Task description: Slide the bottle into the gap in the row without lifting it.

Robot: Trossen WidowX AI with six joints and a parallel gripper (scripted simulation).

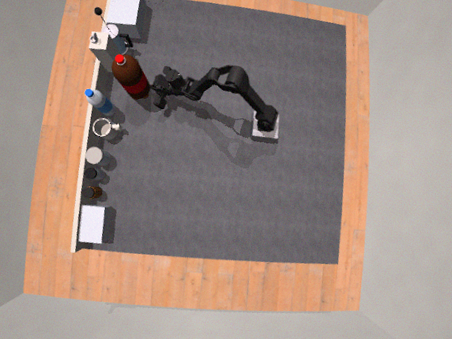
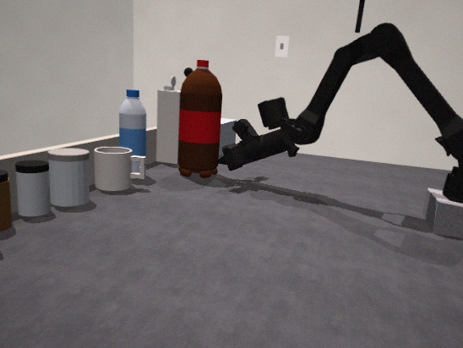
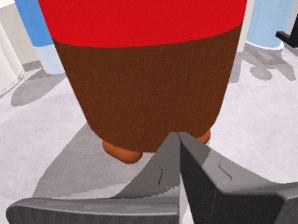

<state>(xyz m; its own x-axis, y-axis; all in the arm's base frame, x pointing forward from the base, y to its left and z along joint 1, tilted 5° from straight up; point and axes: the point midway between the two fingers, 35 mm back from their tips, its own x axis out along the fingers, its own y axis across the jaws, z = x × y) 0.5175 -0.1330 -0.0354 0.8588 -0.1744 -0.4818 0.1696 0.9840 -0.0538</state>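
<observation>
Now: hand 100 mm below the brown cola bottle and 90 mm short of it. Also, from my hand: white microwave-like box 370 mm to the right, 180 mm ahead; blue-capped water bottle 220 mm ahead, 110 mm to the left, 50 mm above; blue pitcher 210 mm to the right, 200 mm ahead, 80 mm above.
</observation>
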